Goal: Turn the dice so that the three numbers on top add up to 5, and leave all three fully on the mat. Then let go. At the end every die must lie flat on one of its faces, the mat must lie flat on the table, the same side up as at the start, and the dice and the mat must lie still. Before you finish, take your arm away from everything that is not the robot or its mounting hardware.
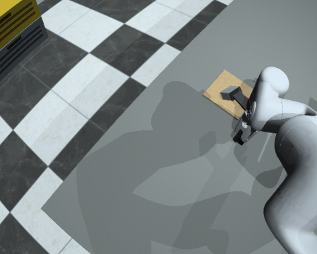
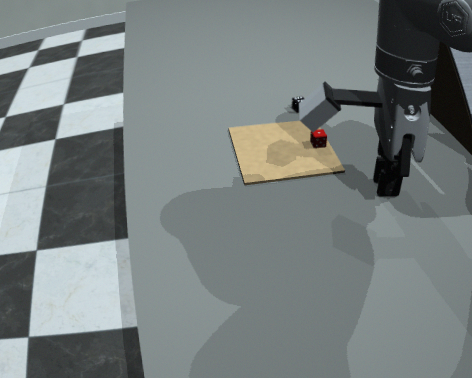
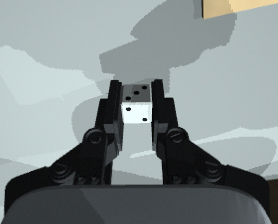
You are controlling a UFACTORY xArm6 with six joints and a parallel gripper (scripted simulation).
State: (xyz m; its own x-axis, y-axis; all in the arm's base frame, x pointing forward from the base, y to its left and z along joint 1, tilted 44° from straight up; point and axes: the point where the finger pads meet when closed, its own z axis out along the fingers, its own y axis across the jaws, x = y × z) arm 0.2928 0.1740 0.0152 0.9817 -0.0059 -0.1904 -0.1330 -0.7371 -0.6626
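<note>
The white die lies 10 mm below my hand. Round my hand: red die: 70 mm ahead, 110 mm to the right, 10 mm below; tan mat: 120 mm ahead, 110 mm to the right, 20 mm below; black die: 80 mm ahead, 220 mm to the right, 10 mm below.
</note>
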